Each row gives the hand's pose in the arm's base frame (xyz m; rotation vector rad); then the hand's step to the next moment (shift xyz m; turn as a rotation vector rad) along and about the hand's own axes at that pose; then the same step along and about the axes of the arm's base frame.
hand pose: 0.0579 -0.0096 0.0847 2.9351 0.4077 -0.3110
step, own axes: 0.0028 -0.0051 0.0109 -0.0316 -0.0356 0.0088
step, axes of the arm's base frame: -0.0008 0.0035 -0.0118 -0.0415 0.0242 -0.0060
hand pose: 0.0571 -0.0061 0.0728 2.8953 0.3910 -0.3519
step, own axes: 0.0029 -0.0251 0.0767 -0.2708 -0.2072 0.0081
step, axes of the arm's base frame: -0.0202 0.0071 -0.0779 -0.3139 0.1303 0.0287
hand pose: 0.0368 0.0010 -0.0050 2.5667 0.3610 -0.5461
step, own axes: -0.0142 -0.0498 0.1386 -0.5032 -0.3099 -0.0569
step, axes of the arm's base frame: -0.0729 -0.0309 -0.1250 -0.5349 0.2154 0.1414
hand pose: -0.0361 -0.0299 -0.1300 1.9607 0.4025 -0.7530
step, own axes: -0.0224 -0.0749 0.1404 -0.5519 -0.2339 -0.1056
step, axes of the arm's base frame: -0.1064 -0.0859 -0.0843 -0.5125 0.2228 0.2412
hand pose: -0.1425 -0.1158 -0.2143 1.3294 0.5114 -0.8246
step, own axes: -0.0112 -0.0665 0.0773 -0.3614 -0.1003 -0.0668
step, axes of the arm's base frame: -0.0679 -0.0745 -0.0190 -0.2952 0.1451 0.1922
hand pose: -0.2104 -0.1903 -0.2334 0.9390 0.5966 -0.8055
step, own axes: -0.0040 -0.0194 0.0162 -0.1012 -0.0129 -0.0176
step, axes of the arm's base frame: -0.0164 -0.0196 0.0016 -0.0702 0.0450 0.0614
